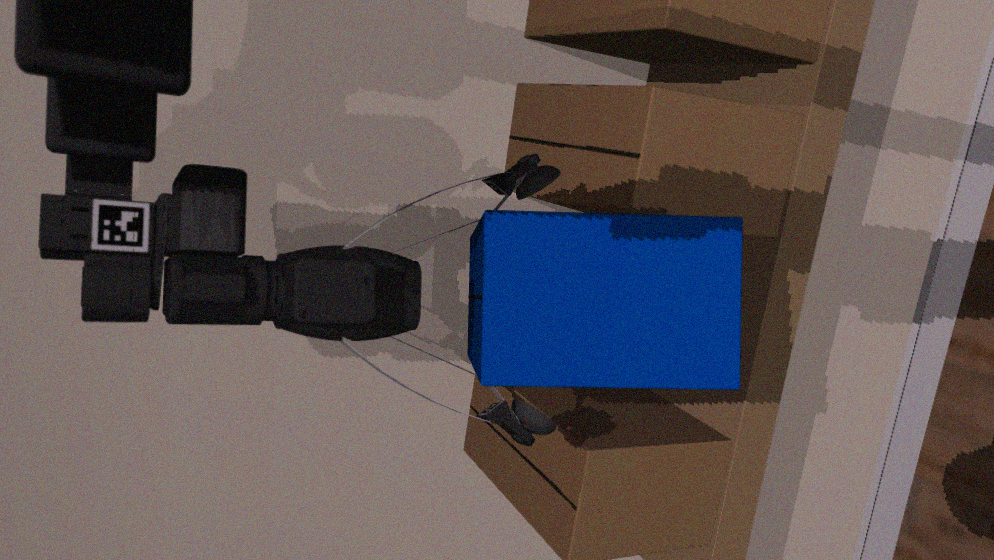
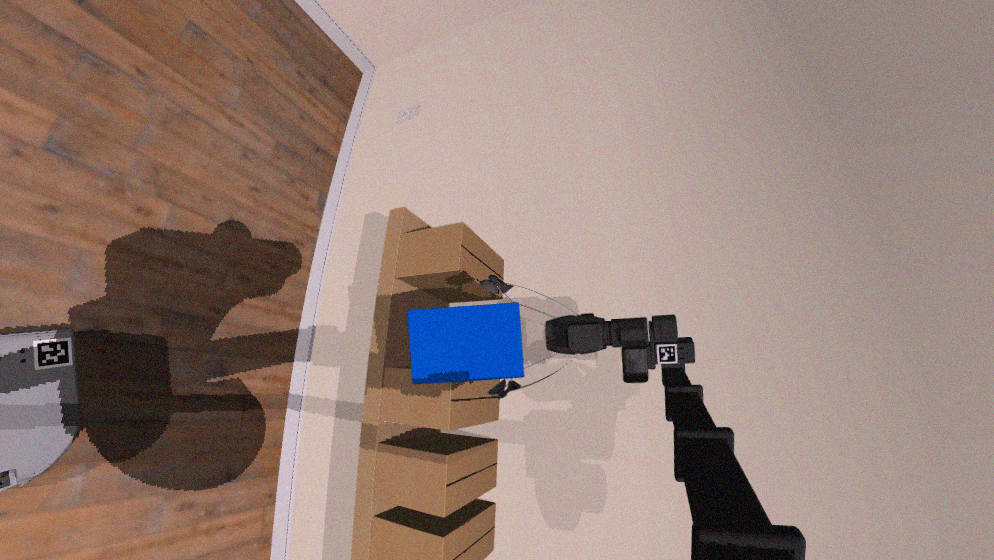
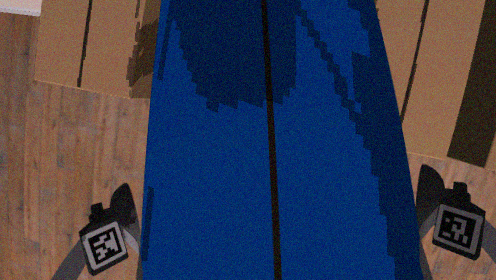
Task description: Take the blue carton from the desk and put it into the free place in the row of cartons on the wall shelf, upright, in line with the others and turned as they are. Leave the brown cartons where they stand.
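Places are measured from the robot's base along level axes (x ahead, y left, z up), in centimetres.
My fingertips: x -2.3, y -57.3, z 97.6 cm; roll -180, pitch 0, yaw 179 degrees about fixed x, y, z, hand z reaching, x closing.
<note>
Ahead of a thing's pixels: the offset from my fingertips to its middle. Level surfaces: height alone.
The blue carton {dx -0.2, dy -2.2, dz -4.0 cm} [image 1: 612,299] [image 2: 466,344] [image 3: 225,150] is upright in my gripper [image 1: 533,299] [image 2: 500,336] [image 3: 272,197], which points down and is shut on its two sides near the top. The carton hangs at the free place, between a brown carton {dx -16.1, dy -12.3, dz -17.9 cm} [image 1: 716,153] [image 2: 417,410] [image 3: 60,40] and another brown carton {dx +15.5, dy -21.8, dz -17.9 cm} [image 1: 646,493] [image 2: 431,253] [image 3: 445,50]. It looks higher than they are and stands out in front of their fronts. It looks turned slightly against the row. Its underside and any contact with the neighbours are hidden. The desk does not show.
The wall shelf [image 1: 831,90] [image 2: 365,500] carries further brown cartons {dx -32.1, dy -7.4, dz -17.9 cm} [image 1: 744,17] [image 2: 417,480]. My arm [image 1: 104,41] [image 2: 716,459] passes in front of the wall [image 1: 208,452] [image 2: 765,139]. The wooden floor {dz -97.6 cm} [image 2: 173,104] [image 3: 50,150] lies below; part of my base [image 2: 27,431] shows there.
</note>
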